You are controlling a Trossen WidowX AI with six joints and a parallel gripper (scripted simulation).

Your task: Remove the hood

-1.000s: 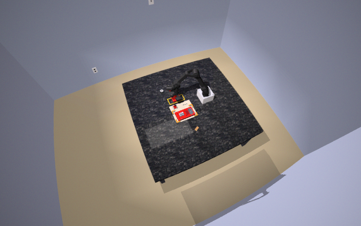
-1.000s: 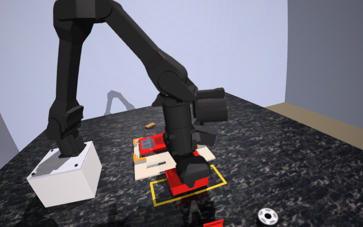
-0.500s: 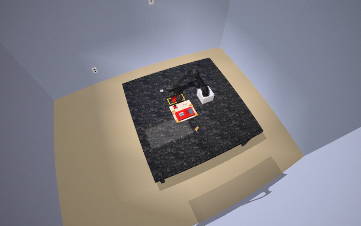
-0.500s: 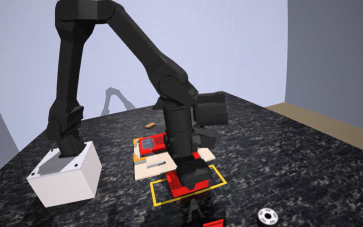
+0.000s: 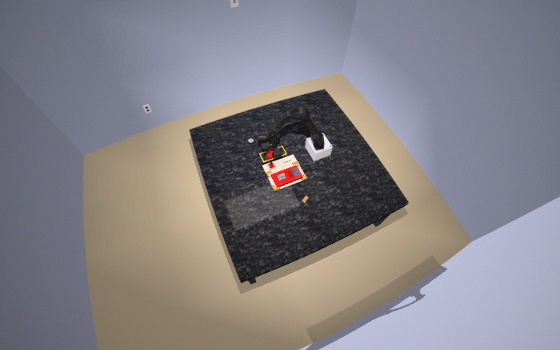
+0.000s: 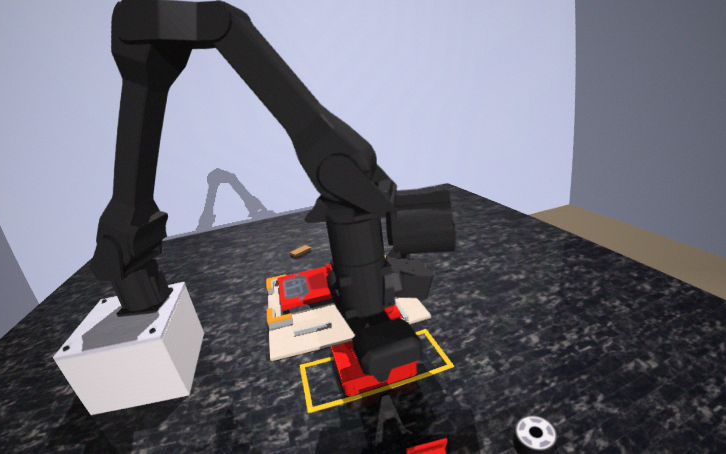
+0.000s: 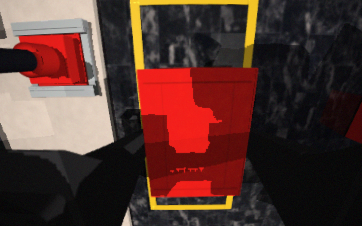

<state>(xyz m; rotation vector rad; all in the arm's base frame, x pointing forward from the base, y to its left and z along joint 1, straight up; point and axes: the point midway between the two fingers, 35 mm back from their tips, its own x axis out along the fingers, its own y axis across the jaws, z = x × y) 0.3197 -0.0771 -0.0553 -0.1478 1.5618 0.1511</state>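
Right now the red hood is right at my gripper tip. From my gripper tip the other things lie so: white wheel: 140 mm ahead, 150 mm to the right; then small tan block: 130 mm behind, 420 mm to the left, 10 mm below.
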